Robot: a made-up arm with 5 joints.
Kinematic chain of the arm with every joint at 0, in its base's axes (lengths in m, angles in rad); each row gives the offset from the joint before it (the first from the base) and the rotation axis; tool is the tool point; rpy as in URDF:
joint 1: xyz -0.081 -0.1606 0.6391 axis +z
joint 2: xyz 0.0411 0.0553 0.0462 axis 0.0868 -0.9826 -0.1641
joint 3: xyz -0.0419 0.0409 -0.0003 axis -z
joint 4: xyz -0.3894 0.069 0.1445 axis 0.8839 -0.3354 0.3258
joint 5: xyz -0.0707 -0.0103 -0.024 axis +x
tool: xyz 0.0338 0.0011 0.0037 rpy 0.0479 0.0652 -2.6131
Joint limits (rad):
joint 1: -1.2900..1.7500
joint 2: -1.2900..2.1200
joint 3: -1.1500..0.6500
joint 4: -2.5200..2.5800
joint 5: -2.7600..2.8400
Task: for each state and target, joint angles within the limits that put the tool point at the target. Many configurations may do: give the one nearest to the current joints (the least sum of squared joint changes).
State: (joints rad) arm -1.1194 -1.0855 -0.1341 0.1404 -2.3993
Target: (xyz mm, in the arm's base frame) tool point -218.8 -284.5 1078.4
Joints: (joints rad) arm -1.1544 -1.2172 -0.7976 0.0976 -2.4031
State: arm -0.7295 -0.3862 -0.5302 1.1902 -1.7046
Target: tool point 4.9 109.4 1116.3
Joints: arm -0.4270 -1.2717 0.3127 1.2571 -1.6649
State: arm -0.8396 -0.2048 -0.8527 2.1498 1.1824
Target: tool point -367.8 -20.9 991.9
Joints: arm -0.4135 -0.4486 -0.3938 2.3198 1.1867
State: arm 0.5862 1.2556 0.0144 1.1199 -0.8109
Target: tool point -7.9 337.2 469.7
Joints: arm -0.0155 1.9503 0.6500 1.3118 -0.8191
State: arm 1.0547 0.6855 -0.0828 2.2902 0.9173
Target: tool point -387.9 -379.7 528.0
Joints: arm 0.4715 0.6364 -0.7290 2.1313 0.9289
